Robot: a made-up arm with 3 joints.
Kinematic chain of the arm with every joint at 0, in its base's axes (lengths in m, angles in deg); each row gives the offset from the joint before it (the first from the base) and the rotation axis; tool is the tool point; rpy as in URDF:
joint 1: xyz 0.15 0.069 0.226 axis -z
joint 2: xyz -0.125 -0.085 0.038 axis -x
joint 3: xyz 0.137 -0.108 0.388 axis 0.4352 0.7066 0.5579
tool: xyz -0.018 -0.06 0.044 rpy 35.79 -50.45 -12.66
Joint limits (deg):
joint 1: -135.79..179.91
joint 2: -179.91..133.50
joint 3: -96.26..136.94
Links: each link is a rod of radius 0.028 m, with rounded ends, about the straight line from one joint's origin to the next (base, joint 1, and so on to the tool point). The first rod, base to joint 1, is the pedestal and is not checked.
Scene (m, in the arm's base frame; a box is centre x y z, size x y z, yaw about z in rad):
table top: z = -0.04
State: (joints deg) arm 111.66 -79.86 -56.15
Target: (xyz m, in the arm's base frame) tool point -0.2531 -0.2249 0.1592
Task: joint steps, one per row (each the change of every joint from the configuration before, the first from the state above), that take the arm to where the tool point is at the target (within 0.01 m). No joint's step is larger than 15 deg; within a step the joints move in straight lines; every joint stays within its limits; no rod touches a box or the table.
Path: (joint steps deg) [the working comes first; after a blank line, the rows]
Joints at the target: 46.79 -88.67 -68.53
Straight joint move there: clear.

1: -12.97 -1.76 -2.48
2: -12.98 -1.76 -2.47
3: -12.97 -1.77 -2.48
4: -12.97 -1.76 -2.48
5: -12.98 -1.76 -2.47

